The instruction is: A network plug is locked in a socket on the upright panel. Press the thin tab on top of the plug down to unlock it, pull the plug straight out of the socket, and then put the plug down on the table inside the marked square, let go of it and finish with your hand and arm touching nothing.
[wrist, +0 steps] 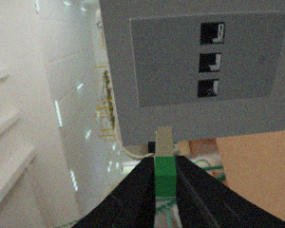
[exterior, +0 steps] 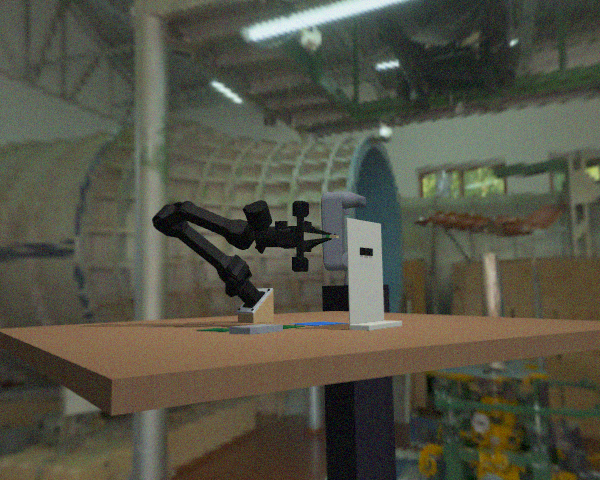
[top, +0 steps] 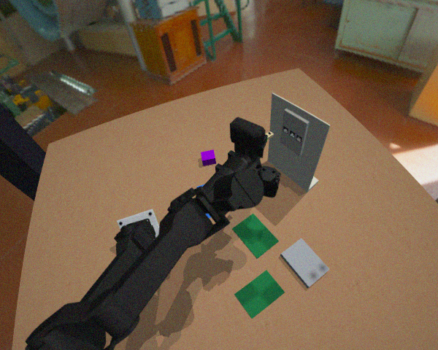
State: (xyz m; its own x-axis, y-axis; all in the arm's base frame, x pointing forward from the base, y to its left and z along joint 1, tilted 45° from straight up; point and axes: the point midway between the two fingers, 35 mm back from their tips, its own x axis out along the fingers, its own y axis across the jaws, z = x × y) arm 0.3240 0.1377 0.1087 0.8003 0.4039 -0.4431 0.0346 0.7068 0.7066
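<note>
Right now my gripper tip is 23 cm above the blue marked square, 12 cm past it and 4 cm to the right of it. The rest, counted from my gripper tip: green network plug (1 cm ahead); then white upright panel (11 cm below, 11 cm ahead, 3 cm to the left); then purple cube (22 cm below, 19 cm to the left, 12 cm behind).
</note>
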